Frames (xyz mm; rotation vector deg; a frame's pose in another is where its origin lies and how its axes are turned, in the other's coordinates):
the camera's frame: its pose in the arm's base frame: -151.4 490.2 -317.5 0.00 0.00 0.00
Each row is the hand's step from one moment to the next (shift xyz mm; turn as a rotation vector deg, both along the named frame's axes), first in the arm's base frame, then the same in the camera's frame.
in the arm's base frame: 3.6 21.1 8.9 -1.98 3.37 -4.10
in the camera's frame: 3.6 21.1 8.9 -1.98 3.37 -4.10
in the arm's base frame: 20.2 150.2 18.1 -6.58 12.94 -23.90
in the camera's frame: 20.2 150.2 18.1 -6.58 12.94 -23.90
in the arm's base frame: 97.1 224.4 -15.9 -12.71 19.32 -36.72
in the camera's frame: 97.1 224.4 -15.9 -12.71 19.32 -36.72
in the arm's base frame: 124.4 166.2 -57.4 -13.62 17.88 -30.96
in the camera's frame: 124.4 166.2 -57.4 -13.62 17.88 -30.96
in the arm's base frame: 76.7 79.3 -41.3 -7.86 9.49 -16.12
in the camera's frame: 76.7 79.3 -41.3 -7.86 9.49 -16.12
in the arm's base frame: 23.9 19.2 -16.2 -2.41 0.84 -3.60
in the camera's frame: 23.9 19.2 -16.2 -2.41 0.84 -3.60
